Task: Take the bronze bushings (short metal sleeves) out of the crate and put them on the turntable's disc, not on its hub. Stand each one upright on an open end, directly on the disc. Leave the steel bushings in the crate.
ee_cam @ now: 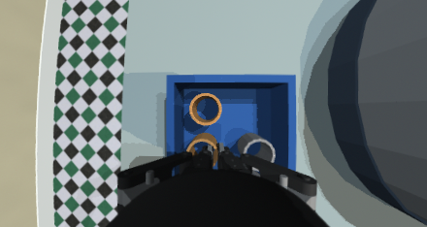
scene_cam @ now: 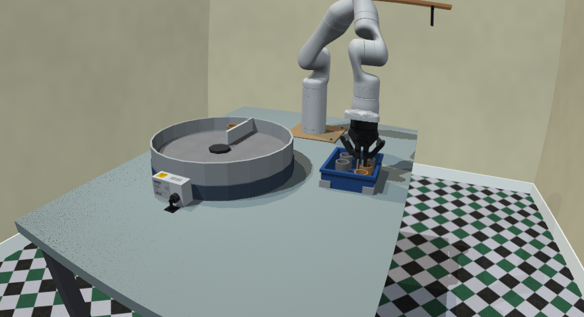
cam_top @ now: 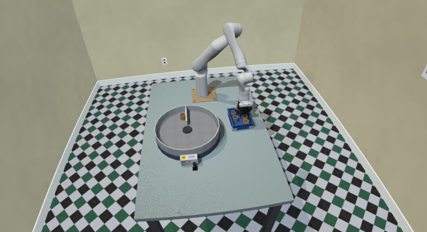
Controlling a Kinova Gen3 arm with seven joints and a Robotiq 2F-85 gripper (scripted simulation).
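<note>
Now: the blue crate 2 cm to the right of my hand and 2 cm below it. Also, from my hand: turntable disc: 13 cm ahead, 38 cm to the right, 1 cm above.
</note>
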